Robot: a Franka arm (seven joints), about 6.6 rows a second.
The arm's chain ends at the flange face. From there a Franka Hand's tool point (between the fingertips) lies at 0.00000 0.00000 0.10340 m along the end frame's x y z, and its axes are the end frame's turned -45 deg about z.
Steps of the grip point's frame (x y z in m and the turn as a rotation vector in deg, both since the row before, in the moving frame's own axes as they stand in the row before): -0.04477, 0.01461, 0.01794, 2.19, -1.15, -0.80; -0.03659, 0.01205, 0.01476, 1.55, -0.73, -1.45; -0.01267, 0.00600, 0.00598, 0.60, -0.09, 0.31; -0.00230, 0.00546, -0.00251, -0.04, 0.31, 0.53; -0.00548, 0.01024, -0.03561, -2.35, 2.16, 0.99; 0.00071, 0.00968, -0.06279, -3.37, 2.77, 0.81
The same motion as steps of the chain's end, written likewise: -0.01706, 0.04328, 0.01804, 0.74, -2.36, -0.80; -0.01443, 0.03540, 0.01481, 0.58, -1.61, -1.45; -0.00384, 0.01385, 0.00599, 0.36, -0.49, 0.31; 0.00179, 0.00583, -0.00251, 0.19, 0.25, 0.53; -0.00238, 0.01082, -0.03545, -0.13, 3.19, 0.99; -0.00048, 0.00552, -0.06249, -0.42, 4.34, 0.81
